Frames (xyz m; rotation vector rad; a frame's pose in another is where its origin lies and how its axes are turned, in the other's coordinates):
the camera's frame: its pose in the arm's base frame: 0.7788 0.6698 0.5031 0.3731 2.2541 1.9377
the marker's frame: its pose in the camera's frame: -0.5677 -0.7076 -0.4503 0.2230 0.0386 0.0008
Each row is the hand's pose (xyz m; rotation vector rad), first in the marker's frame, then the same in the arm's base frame.
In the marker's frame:
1: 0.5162 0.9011 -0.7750 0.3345 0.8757 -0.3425
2: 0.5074 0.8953 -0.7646 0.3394 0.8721 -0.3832
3: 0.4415 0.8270 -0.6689 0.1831 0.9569 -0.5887
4: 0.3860 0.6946 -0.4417 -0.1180 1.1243 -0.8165
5: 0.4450 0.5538 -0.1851 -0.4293 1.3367 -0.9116
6: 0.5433 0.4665 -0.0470 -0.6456 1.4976 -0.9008
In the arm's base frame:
1: 0.6094 -0.2797 1.0007 0.7080 -2.3264 -1.1079
2: 0.6192 -0.2745 0.9910 0.7537 -2.3437 -1.1021
3: 0.6926 -0.2274 0.8882 1.0618 -2.2261 -1.2448
4: 0.7736 -0.0806 0.6781 1.4423 -1.8856 -1.4721
5: 0.7486 0.1178 0.4565 1.6473 -1.4369 -1.6263
6: 0.6691 0.2370 0.3306 1.6863 -1.1082 -1.6914

